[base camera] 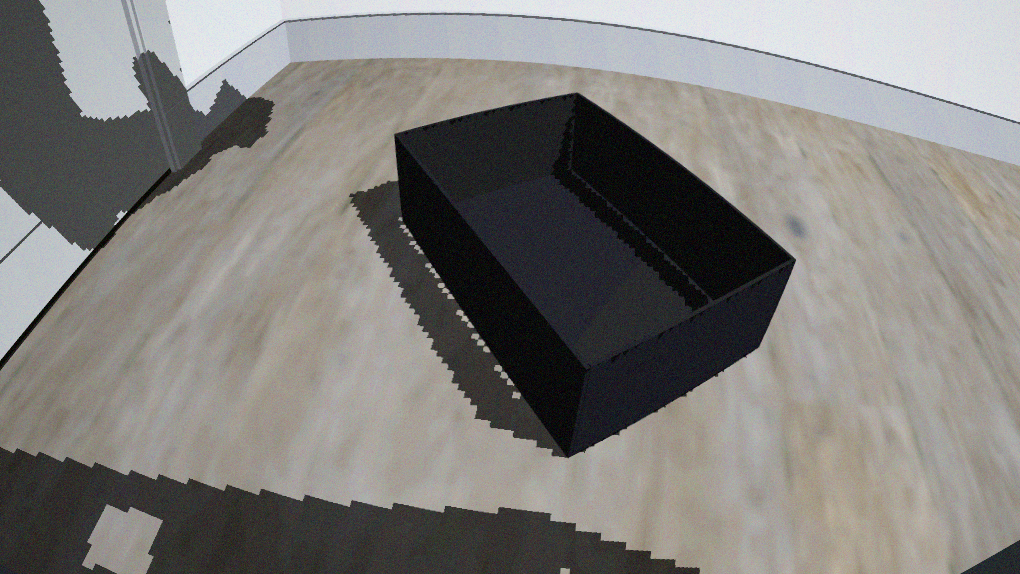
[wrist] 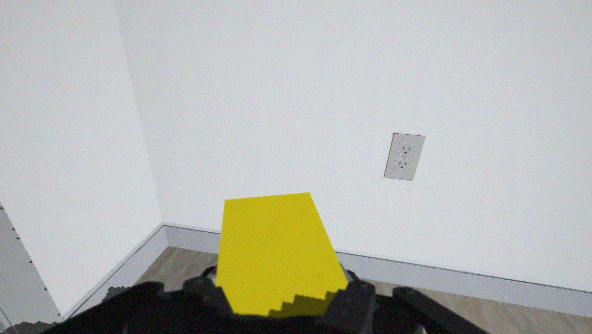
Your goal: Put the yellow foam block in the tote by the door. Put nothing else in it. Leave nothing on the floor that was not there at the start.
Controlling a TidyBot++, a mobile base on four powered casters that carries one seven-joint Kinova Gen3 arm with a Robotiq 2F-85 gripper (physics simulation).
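Frame: origin at the arm's base, x right, y down, z ahead, level; centimetres.
Seen in the pictures: gripper, between the fingertips: (wrist: 280, 276).
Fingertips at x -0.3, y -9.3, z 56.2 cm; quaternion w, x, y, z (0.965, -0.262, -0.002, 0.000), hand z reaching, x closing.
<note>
Offsets run from my fingertips to a thing's top centre.
The black tote {dy +39.0, dx +7.0, dz -7.0 cm} (base camera: 641, 399) stands upright on the wooden floor near the middle of the base camera view, open at the top. Its inner floor shows and no object is seen in it. The yellow foam block {dy -3.4, dx -0.3, dz -0.3 cm} (wrist: 280, 250) is at the bottom centre of the wrist view, between the two fingers. My gripper (wrist: 280, 276) is shut on the block and holds it clear of the floor. The gripper and block do not show in the base camera view, and the tote does not show in the wrist view.
White walls with a pale baseboard (base camera: 427, 39) (wrist: 400, 264) meet in a corner behind the tote. Part of the door side (base camera: 106, 57), with a dark shadow across it, is at the left. A wall outlet {dy +3.2, dx +27.6, dz +43.0 cm} (wrist: 404, 156) is on the wall. Shadows lie on the floor in front.
</note>
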